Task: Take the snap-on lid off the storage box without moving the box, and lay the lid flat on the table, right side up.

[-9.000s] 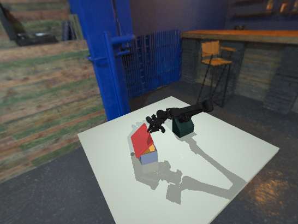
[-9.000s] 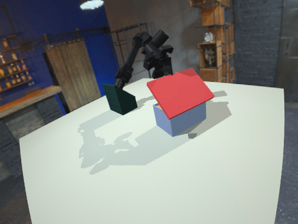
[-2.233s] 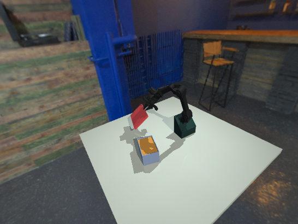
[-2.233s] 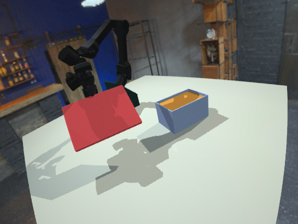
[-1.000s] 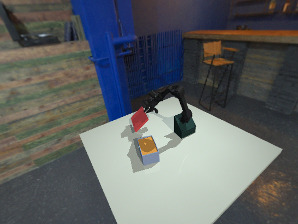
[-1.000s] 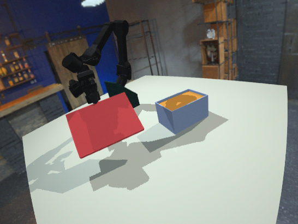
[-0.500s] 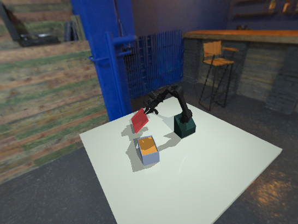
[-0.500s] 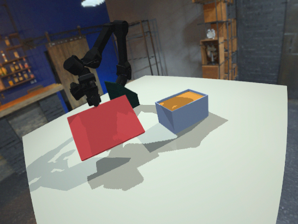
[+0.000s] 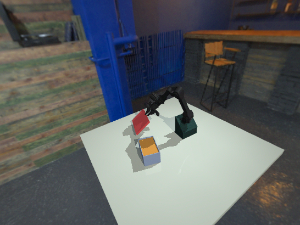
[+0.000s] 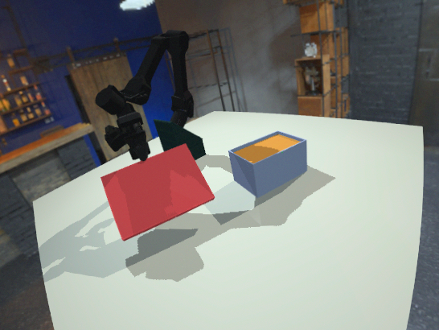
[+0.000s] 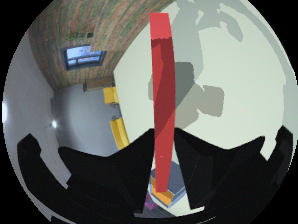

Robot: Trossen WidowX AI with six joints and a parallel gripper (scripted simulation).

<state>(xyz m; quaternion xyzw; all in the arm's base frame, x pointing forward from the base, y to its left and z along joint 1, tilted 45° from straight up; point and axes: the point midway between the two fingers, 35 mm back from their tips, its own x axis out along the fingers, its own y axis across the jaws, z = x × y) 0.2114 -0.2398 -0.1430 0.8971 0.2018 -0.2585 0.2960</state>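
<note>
My gripper tip is 60 mm short of the red lid, 20 mm to the left of it and 50 mm above it. Round my gripper tip: storage box (180 mm ahead, 300 mm to the left, 120 mm below).
</note>
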